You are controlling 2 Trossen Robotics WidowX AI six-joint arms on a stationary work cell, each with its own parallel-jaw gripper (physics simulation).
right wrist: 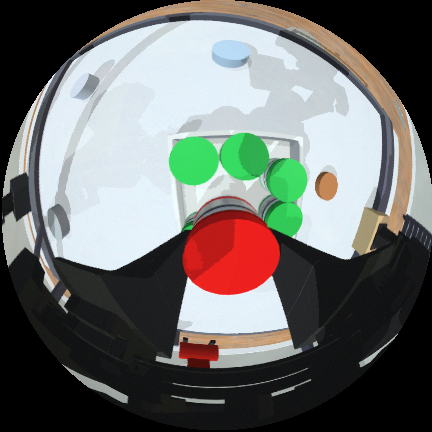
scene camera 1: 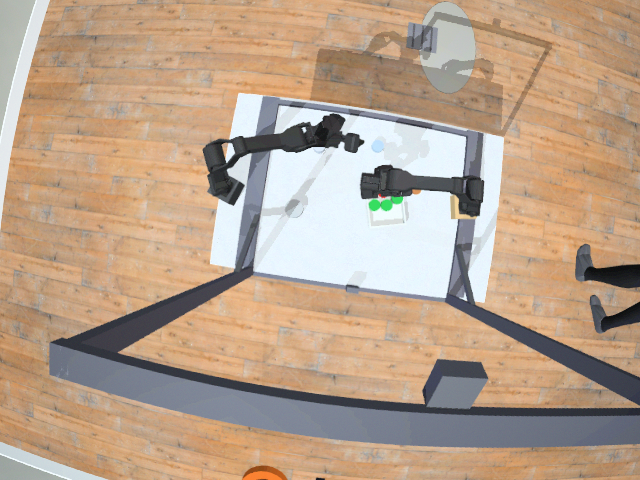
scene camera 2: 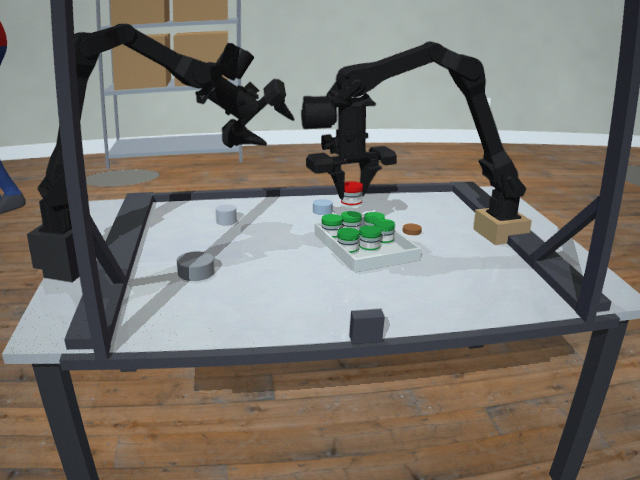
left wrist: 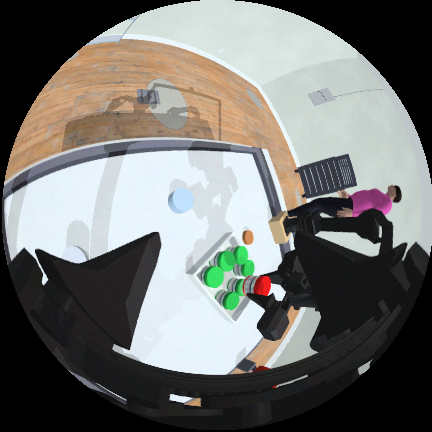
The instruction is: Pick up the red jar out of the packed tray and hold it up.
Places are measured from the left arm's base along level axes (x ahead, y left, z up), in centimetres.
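Pixels of known places: left gripper, between the fingertips: (scene camera 2: 279, 131) (left wrist: 229, 238); right gripper, between the fingertips: (right wrist: 227, 235) (scene camera 2: 351, 197) (left wrist: 252, 285); left arm's base, origin of its link: (scene camera 1: 223, 186) (scene camera 2: 59, 227); right arm's base, origin of its link: (right wrist: 378, 235) (scene camera 1: 465, 206) (scene camera 2: 503, 214) (left wrist: 286, 225).
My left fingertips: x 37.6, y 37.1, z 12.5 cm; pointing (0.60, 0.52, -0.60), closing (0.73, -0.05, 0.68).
Ahead of a thing's pixels: the offset from my left fingertips to its top centre.
The red jar @(dz -8.3, dx +18.5, dy -9.7 cm) (scene camera 2: 353, 193) (left wrist: 257, 285) (right wrist: 231, 255) is held upright in the air above the tray by my right gripper (scene camera 2: 353, 192), which is shut on it. In scene camera 1 the arm hides most of the jar. The white tray @(dz -19.2, dx +22.1, dy -10.6 cm) (scene camera 1: 387, 225) (scene camera 2: 385, 261) (left wrist: 192, 273) (right wrist: 176, 200) stands on the table and holds several jars with green lids, such as a front one @(dz -17.2, dx +18.8, dy -14.5 cm) (scene camera 2: 348, 238) and a back one @(dz -17.2, dx +13.9, dy -7.4 cm) (scene camera 2: 331, 222). My left gripper (scene camera 2: 279, 131) is open and empty, high above the table, to the left of the right gripper.
A light blue disc @(dz -19.7, dx +8.6, dy +8.8 cm) (scene camera 1: 377, 145) (scene camera 2: 322, 207) (left wrist: 181, 200) (right wrist: 230, 53) lies behind the tray. An orange-brown disc @(dz -20.9, dx +31.6, dy +0.8 cm) (scene camera 2: 412, 228) (left wrist: 248, 237) (right wrist: 326, 186) lies right of it. A small grey cylinder @(dz -18.6, dx -12.6, dy -3.5 cm) (scene camera 2: 226, 214) and a wider grey one @(dz -19.1, dx -9.2, dy -31.2 cm) (scene camera 2: 195, 266) stand at the left. A dark frame (scene camera 2: 310, 351) edges the table.
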